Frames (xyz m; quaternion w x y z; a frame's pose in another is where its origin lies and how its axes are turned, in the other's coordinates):
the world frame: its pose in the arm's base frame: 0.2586 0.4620 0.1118 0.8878 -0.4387 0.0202 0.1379
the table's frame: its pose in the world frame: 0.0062 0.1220 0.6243 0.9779 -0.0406 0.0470 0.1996
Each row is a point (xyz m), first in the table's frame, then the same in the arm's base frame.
Working: the table's frame: its pose in the arm's base frame: 0.1794 1.0236 0.4000 0.8219 -0.4675 0.1434 0.2923

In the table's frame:
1: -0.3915 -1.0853 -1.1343
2: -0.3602 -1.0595 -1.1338
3: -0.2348 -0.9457 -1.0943
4: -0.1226 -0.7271 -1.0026
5: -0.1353 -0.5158 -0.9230
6: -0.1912 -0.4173 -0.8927
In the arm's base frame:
1: 0.5803 -0.5043 0.7504
2: 0.5891 -0.4829 0.7171
3: 0.6165 -0.3612 0.5960
4: 0.5671 -0.1585 0.4370
5: 0.4243 -0.0122 0.3404
6: 0.3186 0.0329 0.3172

